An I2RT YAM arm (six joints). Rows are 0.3 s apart.
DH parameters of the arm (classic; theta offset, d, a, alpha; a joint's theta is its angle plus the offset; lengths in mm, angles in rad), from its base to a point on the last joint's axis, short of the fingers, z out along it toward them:
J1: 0 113.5 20 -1.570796
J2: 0 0 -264 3.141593
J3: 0.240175 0 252.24 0
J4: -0.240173 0 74 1.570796
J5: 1.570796 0 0 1.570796
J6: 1.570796 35.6 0 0
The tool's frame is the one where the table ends.
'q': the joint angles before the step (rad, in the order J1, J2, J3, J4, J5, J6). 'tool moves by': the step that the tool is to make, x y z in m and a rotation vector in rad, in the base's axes. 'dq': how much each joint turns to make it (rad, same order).
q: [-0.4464 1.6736 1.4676 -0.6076 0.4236 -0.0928]
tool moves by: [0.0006 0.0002 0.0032 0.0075 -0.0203 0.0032]
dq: [0.0000 -0.0017 0.0080 0.0016 -0.0134 0.0092]
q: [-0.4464 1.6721 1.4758 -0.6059 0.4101 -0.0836]
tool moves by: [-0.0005 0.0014 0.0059 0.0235 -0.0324 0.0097]
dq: [0.0000 -0.0075 0.0129 -0.0087 -0.0319 0.0191]
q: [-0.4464 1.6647 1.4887 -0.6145 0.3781 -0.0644]
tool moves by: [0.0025 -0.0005 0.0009 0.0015 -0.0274 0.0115]
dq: [0.0001 0.0019 -0.0009 0.0263 -0.0173 0.0015]
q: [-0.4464 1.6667 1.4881 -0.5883 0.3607 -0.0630]
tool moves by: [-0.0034 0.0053 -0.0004 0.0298 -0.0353 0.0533]
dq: [0.0030 -0.0287 -0.0371 0.0287 -0.0655 -0.0041]
